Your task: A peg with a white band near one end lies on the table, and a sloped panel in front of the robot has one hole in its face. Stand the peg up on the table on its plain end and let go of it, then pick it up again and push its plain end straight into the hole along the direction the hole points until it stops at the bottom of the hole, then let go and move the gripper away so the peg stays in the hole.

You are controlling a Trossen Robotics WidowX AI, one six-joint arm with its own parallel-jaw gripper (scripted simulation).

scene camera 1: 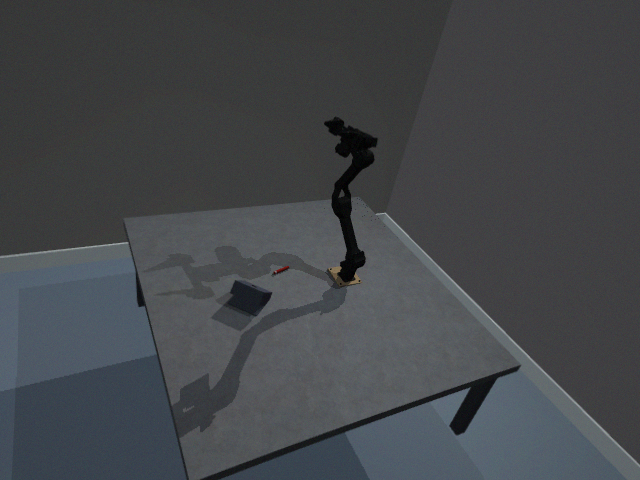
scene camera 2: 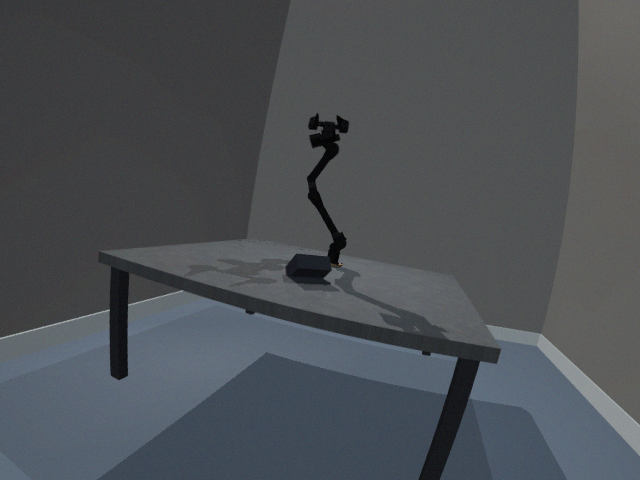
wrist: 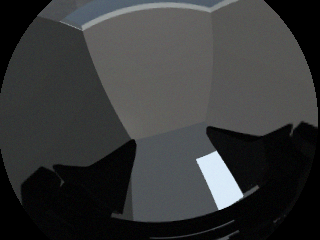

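Note:
My gripper: open, holding nothing, visible in the wrist view too. Also a dark sloped panel.

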